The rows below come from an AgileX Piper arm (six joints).
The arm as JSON. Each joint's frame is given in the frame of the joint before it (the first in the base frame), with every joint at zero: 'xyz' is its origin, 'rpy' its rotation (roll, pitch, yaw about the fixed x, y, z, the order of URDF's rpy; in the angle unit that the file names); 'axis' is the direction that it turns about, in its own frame. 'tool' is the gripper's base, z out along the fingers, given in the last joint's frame.
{
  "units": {
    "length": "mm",
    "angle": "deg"
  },
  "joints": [
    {
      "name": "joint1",
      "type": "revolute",
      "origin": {
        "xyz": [
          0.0,
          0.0,
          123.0
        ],
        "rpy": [
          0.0,
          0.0,
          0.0
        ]
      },
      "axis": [
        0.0,
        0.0,
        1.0
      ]
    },
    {
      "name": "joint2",
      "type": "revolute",
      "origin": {
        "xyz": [
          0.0,
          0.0,
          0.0
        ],
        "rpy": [
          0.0,
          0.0,
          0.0
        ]
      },
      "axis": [
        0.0,
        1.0,
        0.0
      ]
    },
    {
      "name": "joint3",
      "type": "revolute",
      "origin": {
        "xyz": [
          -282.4,
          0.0,
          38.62
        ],
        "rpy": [
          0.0,
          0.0,
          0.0
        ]
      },
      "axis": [
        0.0,
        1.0,
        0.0
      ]
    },
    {
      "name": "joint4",
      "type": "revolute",
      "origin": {
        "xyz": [
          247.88,
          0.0,
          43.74
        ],
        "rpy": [
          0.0,
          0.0,
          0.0
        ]
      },
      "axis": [
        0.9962,
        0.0,
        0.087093
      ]
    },
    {
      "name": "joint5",
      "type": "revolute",
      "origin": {
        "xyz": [
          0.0,
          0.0,
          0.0
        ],
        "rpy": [
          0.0,
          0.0,
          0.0
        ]
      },
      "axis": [
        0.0,
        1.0,
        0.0
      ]
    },
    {
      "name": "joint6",
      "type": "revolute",
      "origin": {
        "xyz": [
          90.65,
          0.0,
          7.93
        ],
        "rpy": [
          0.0,
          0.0,
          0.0
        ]
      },
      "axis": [
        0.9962,
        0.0,
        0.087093
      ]
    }
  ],
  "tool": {
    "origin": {
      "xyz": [
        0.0,
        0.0,
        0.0
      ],
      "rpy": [
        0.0,
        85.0,
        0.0
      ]
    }
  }
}
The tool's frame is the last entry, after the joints.
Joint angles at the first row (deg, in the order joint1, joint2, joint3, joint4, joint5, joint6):
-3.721 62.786 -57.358 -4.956 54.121 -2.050
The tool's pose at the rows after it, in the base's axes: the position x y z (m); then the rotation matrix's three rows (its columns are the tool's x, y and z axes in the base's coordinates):
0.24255 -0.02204 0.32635; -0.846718 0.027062 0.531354; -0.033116 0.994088 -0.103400; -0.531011 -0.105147 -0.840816
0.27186 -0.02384 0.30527; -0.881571 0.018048 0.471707; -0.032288 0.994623 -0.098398; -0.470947 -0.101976 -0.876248
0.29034 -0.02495 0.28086; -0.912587 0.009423 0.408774; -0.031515 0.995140 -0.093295; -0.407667 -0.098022 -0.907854
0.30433 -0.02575 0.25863; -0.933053 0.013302 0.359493; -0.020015 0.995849 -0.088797; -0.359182 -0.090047 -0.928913
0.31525 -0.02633 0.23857; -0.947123 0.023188 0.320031; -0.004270 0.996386 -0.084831; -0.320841 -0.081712 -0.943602
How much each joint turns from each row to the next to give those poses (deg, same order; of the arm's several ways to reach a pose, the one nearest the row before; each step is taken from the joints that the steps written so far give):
0.000 7.871 -3.430 0.000 -1.448 0.000
0.001 7.269 -2.065 -0.001 -1.209 0.001
0.000 5.479 -0.363 0.000 -1.060 0.000
-0.002 4.568 -0.154 0.001 -1.326 0.671
0.001 3.919 -0.094 0.000 -1.396 0.943

